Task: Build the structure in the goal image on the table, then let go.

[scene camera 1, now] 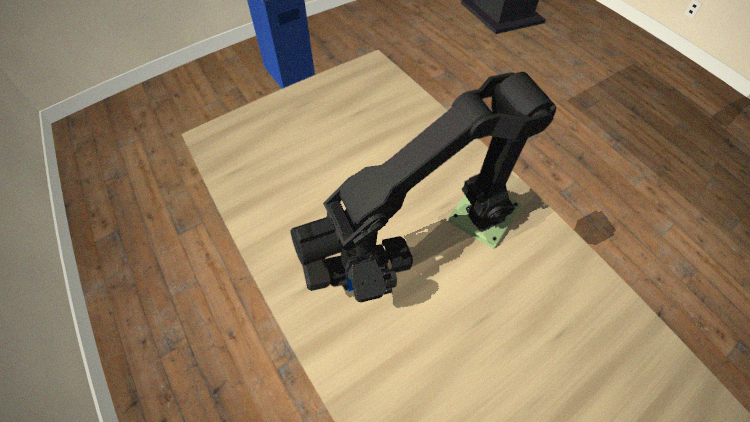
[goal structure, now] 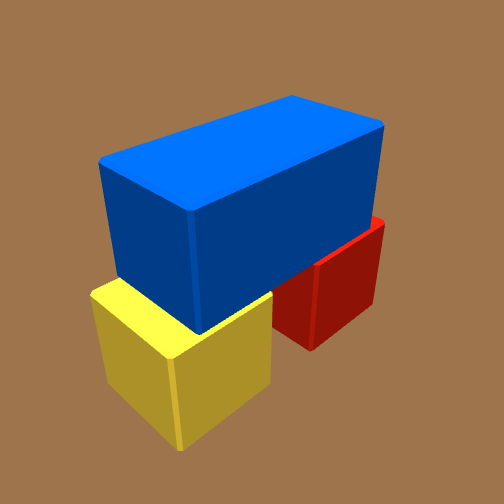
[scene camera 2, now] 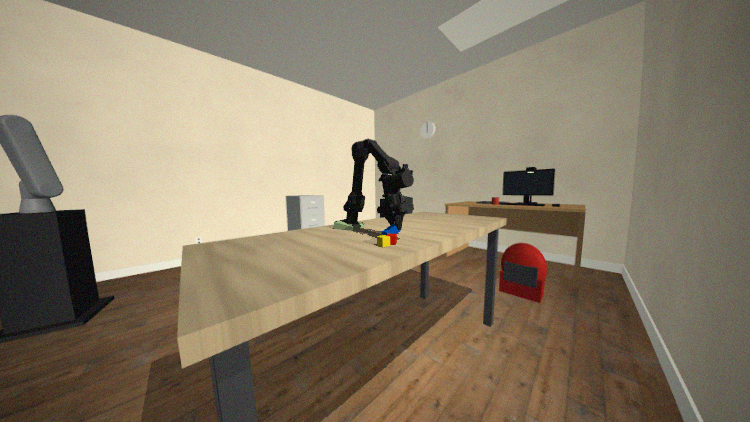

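Pixels of known places: gripper, fingertip midpoint: (scene camera 2: 397, 229); arm's base at its link origin: (scene camera 1: 485, 214) (scene camera 2: 351, 222).
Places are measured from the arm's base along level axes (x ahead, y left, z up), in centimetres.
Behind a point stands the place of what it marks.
Note:
In scene camera 2 my gripper (scene camera 2: 397, 225) {x 32.0, y 3.8, z 0.6 cm} points down and is shut on a blue block (scene camera 2: 391, 229) {x 33.7, y -0.4, z 1.5 cm} (scene camera 1: 349, 283) {x 33.0, y 3.5, z 2.3 cm}. The blue block looks tilted and shows just above and behind a red block (scene camera 2: 393, 239) {x 39.1, y -3.9, z -0.8 cm}; whether it touches the red one I cannot tell. A yellow block (scene camera 2: 383, 241) {x 39.5, y -8.5, z -0.7 cm} sits on the table (scene camera 2: 272, 272) {x 41.4, y -42.2, z -2.7 cm} (scene camera 1: 472, 335) {x 15.4, y 21.0, z -2.7 cm}, right beside the red block on its left in this view. In scene camera 1 the hand hides the fingertips and most of the blue block; the red and yellow blocks do not show there.
The arm stands on a green base plate (scene camera 1: 493, 237) {x 1.4, y 5.5, z -0.3 cm} (scene camera 2: 341, 225) {x 1.5, y -6.3, z -0.7 cm} at one long edge of the table. The blocks are near the opposite long edge. A blue cabinet (scene camera 1: 287, 41) stands on the floor past the table's end. A desk (scene camera 2: 545, 223) with a monitor stands behind.

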